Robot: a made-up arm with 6 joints. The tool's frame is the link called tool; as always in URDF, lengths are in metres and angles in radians.
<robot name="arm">
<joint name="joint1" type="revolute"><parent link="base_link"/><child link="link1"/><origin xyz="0 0 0.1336" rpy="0 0 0"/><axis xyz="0 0 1"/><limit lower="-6.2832" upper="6.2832" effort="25" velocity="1.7"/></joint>
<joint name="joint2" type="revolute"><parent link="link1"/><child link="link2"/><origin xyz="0 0.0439 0" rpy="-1.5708 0 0"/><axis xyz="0 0 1"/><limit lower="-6.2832" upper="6.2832" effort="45" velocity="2.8"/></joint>
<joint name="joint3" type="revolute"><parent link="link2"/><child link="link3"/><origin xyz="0 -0.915 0" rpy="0 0 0"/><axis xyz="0 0 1"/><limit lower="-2.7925" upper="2.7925" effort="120" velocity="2.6"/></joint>
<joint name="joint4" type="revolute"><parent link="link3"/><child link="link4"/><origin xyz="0 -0.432 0" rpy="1.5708 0 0"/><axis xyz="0 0 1"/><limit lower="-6.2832" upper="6.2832" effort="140" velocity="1.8"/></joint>
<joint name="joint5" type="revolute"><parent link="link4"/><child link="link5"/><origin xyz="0 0 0" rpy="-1.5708 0 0"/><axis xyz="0 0 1"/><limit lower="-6.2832" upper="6.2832" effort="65" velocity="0.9"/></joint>
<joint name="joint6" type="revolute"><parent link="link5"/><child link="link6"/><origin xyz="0 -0.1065 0" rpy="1.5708 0 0"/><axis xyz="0 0 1"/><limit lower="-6.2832" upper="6.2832" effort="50" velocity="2.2"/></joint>
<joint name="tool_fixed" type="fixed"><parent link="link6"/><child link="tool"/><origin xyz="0 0 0" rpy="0 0 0"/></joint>
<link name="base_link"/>
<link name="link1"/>
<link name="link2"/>
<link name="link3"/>
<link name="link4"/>
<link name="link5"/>
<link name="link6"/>
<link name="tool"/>
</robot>
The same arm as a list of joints. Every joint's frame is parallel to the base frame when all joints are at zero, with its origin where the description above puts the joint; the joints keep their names.
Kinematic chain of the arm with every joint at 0, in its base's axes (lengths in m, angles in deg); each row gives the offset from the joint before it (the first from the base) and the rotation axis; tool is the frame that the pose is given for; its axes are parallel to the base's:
joint1: xyz 0.0000 0.0000 0.1336 axis +z
joint2: xyz 0.0000 0.0439 0.0000 axis +y
joint3: xyz 0.0000 0.0000 0.9150 axis +y
joint4: xyz 0.0000 0.0000 0.4320 axis +z
joint5: xyz 0.0000 0.0000 0.0000 axis +y
joint6: xyz 0.0000 0.0000 0.1065 axis +z
tool: xyz 0.0000 0.0000 0.0000
Joint limits (deg, base to tool): -360.00..360.00 -360.00..360.00 -160.00..160.00 -360.00..360.00 -360.00..360.00 -360.00..360.00

